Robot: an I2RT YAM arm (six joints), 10 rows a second.
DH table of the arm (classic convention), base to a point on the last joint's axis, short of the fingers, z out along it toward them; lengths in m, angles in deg. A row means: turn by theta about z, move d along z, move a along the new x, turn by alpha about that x. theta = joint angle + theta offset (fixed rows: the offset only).
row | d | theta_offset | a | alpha
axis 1 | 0.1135 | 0.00 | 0.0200 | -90.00
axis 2 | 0.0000 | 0.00 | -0.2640 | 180.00
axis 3 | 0.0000 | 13.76 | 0.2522 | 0.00
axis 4 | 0.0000 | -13.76 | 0.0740 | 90.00
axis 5 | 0.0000 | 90.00 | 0.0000 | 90.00
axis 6 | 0.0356 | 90.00 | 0.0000 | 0.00
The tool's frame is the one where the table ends.
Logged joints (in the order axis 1, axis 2, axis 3, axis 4, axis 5, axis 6), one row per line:
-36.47 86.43 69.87 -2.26 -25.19 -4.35
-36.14 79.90 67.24 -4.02 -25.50 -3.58
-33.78 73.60 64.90 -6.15 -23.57 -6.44
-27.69 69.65 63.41 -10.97 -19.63 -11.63
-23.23 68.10 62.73 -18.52 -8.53 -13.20
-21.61 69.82 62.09 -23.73 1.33 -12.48
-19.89 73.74 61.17 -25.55 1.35 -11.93
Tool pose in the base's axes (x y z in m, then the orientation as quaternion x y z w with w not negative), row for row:
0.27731 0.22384 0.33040 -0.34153 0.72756 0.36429 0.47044
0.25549 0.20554 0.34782 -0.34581 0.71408 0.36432 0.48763
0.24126 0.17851 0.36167 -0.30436 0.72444 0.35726 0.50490
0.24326 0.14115 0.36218 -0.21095 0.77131 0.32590 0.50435
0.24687 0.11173 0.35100 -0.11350 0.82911 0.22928 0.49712
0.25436 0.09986 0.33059 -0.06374 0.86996 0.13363 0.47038
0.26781 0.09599 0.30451 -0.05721 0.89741 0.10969 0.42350
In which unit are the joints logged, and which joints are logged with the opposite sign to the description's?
The joints are logged in degrees. Opposite sign: axis 1, axis 6.
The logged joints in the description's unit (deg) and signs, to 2 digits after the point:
36.47 86.43 69.87 -2.26 -25.19 4.35
36.14 79.90 67.24 -4.02 -25.50 3.58
33.78 73.60 64.90 -6.15 -23.57 6.44
27.69 69.65 63.41 -10.97 -19.63 11.63
23.23 68.10 62.73 -18.52 -8.53 13.20
21.61 69.82 62.09 -23.73 1.33 12.48
19.89 73.74 61.17 -25.55 1.35 11.93

